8 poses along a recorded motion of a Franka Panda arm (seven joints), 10 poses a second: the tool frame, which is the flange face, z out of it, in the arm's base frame.
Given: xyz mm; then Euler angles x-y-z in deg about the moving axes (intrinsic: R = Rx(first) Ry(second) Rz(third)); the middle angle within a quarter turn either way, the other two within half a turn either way.
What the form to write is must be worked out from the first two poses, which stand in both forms.
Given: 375 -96 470 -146.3 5.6 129.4
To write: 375 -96 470 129.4 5.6 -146.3
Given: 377 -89 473 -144.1 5.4 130.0
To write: 377 -89 473 130.0 5.4 -144.1
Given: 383 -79 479 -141.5 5.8 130.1
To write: 383 -79 479 130.1 5.8 -141.5
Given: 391 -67 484 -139.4 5.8 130.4
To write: 391 -67 484 130.4 5.8 -139.4
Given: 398 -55 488 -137.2 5.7 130.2
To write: 398 -55 488 130.2 5.7 -137.2
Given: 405 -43 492 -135.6 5.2 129.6
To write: 405 -43 492 129.6 5.2 -135.6
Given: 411 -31 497 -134.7 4.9 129.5
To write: 411 -31 497 129.5 4.9 -134.7
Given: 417 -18 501 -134.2 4.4 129.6
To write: 417 -18 501 129.6 4.4 -134.2
